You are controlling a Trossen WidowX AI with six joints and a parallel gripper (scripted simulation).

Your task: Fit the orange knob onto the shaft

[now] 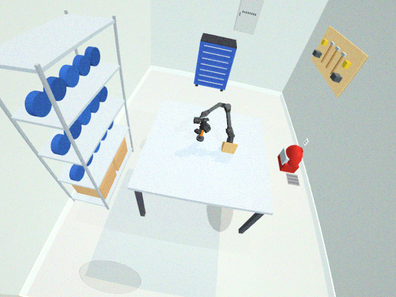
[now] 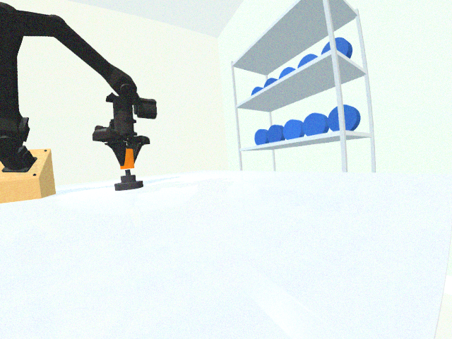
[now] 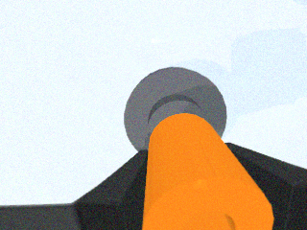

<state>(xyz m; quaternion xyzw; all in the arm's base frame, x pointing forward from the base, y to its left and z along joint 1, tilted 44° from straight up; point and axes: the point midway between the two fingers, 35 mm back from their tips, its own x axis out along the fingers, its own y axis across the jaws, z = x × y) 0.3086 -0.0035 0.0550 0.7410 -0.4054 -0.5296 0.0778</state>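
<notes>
Right now the orange knob is 2 cm above my gripper tip. Also, from my gripper tip: round pedestal 4 cm below.
</notes>
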